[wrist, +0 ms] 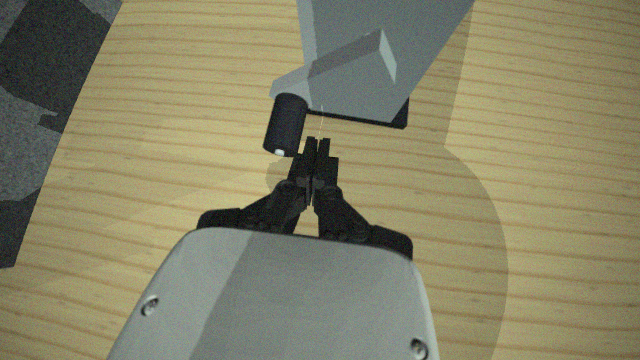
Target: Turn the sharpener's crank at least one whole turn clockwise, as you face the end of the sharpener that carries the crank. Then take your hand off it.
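Note:
The grey sharpener point(360, 95) stands at the top of the wrist view on a black base point(401, 117); its upper part is cut off by the frame. The grey crank arm point(345, 54) slants across its near end, from upper right down to the left. The black cylindrical crank handle point(285, 124) sticks out toward me from the arm's lower left end. My gripper point(318, 152) is shut and empty. Its fingertips are just right of the handle, close beside its near end; whether they touch it I cannot tell.
The sharpener stands on a light wooden table top point(565, 150). The table's left edge runs down the left side of the view, with a dark and grey floor point(45, 55) beyond it. A broad shadow lies on the wood to the right of the gripper.

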